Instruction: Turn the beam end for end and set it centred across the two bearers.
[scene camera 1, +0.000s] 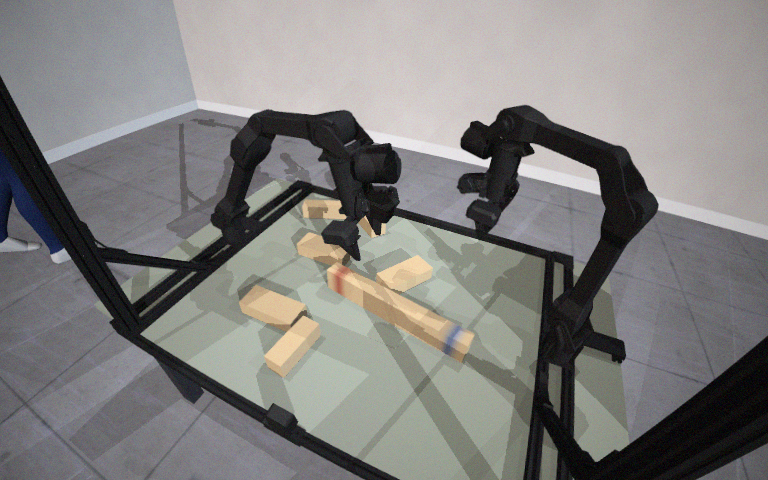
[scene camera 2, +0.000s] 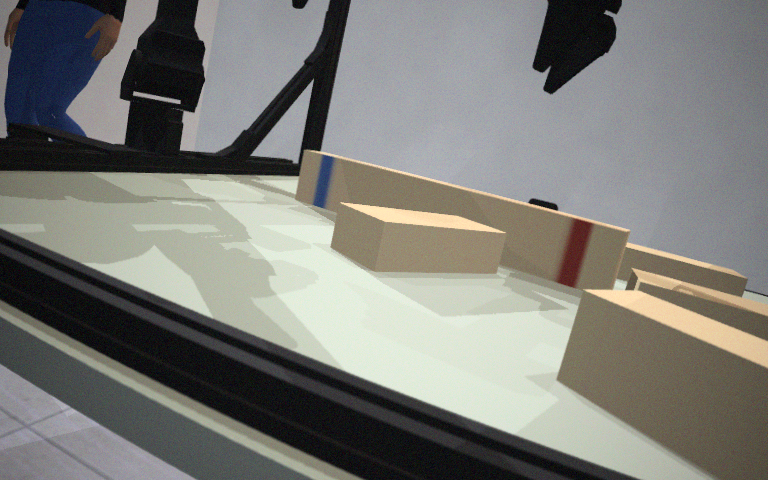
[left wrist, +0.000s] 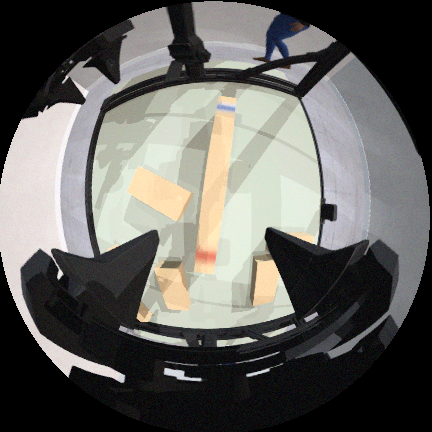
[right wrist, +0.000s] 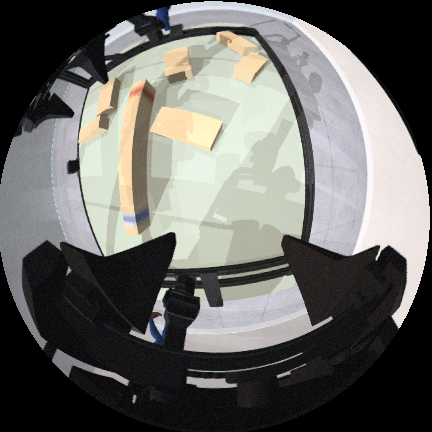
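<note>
The long wooden beam lies flat on the table, its red-banded end at upper left and blue-banded end at lower right in scene camera 1. Several plain wooden blocks lie around it; which two are the bearers I cannot tell. One block lies close beside the beam. My left gripper is open and empty, above the table near the red end. My right gripper is open and empty, high above the table.
Two blocks lie end to side left of the beam in scene camera 1. A block lies past the red end; two more lie farther back. A black frame edges the table.
</note>
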